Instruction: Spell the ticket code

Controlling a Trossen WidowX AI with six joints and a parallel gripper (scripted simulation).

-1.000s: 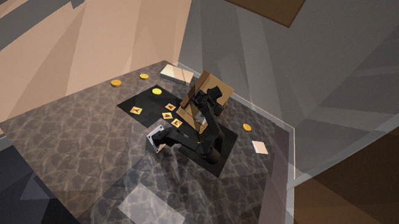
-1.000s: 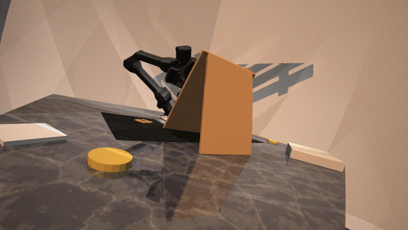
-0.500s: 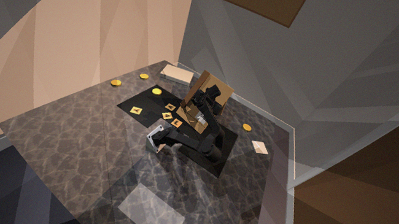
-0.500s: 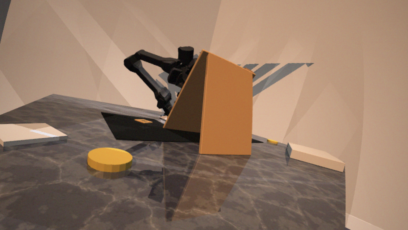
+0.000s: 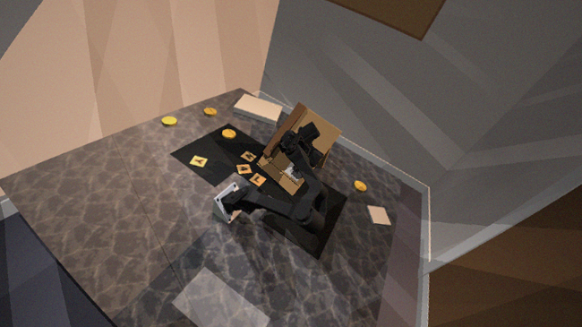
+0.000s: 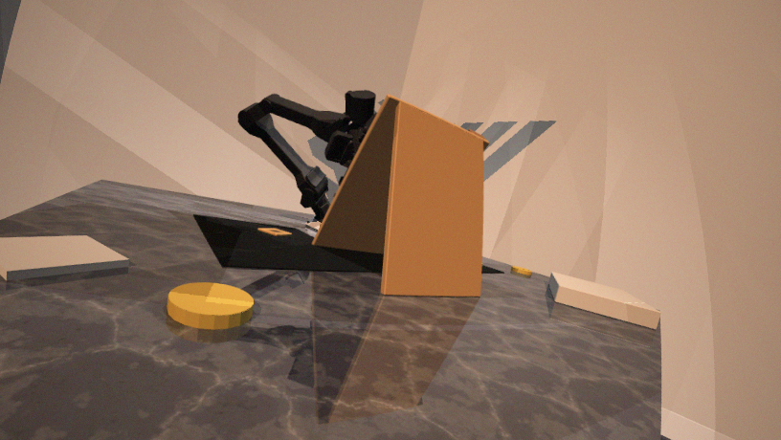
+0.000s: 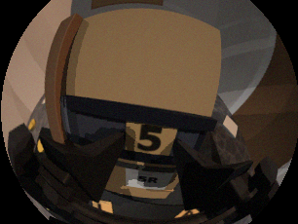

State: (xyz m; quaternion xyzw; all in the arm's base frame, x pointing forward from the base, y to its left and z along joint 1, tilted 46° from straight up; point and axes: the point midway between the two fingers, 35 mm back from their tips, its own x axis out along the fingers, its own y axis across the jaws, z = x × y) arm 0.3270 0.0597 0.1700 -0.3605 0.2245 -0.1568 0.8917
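My gripper tip is now 8 cm above the white ticket and 5 cm past it. The rest, counted from my gripper tip: black mat 17 cm below, 16 cm behind, 10 cm to the left; pale flat box 50 cm to the left, 30 cm ahead, 15 cm below; pale card 44 cm to the right, 16 cm below, 11 cm ahead.
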